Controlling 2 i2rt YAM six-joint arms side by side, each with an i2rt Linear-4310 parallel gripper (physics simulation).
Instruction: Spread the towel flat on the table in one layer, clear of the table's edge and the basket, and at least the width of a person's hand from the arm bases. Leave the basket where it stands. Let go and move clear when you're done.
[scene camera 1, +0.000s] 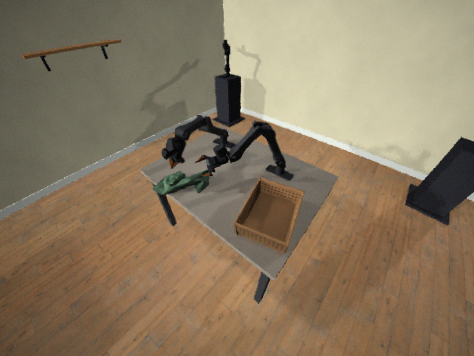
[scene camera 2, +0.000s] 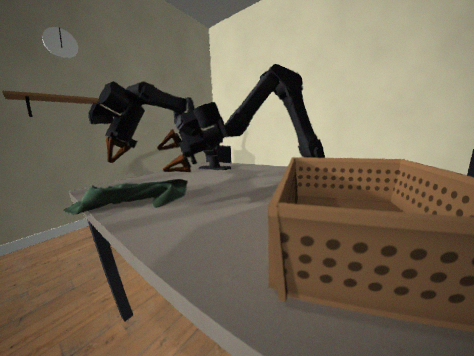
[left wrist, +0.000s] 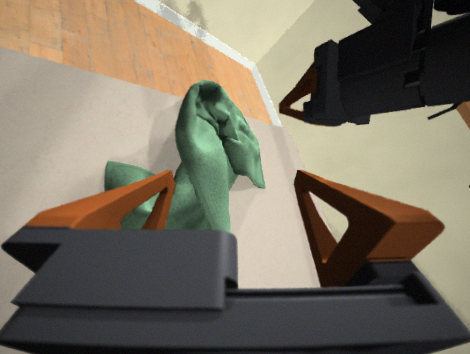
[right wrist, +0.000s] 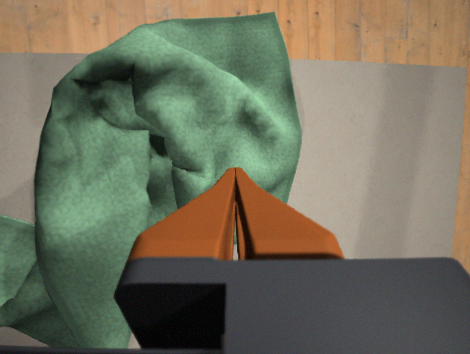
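Note:
The green towel (scene camera 1: 177, 184) (scene camera 2: 125, 194) (left wrist: 200, 160) (right wrist: 90, 200) lies bunched and folded near the table's left corner in scene camera 1, with part reaching past the table edge. My right gripper (scene camera 1: 172, 165) (scene camera 2: 111, 161) (right wrist: 235, 178) is shut with its fingertips together, above the towel and holding no cloth. My left gripper (scene camera 1: 204, 167) (scene camera 2: 161, 159) (left wrist: 234, 176) is open and empty, near the towel's right end in scene camera 1. The brown basket (scene camera 1: 260, 239) (scene camera 2: 340, 220) stands upright on the table (scene camera 1: 215, 210) (scene camera 2: 210, 250), apart from the towel.
The left arm's base (scene camera 1: 280, 172) stands behind the basket in scene camera 1. The right arm's base (scene camera 1: 224, 143) is farther back. The two arms are close together, and the right arm's forearm passes behind the left gripper. A dark pedestal (scene camera 1: 228, 100) stands beyond the table.

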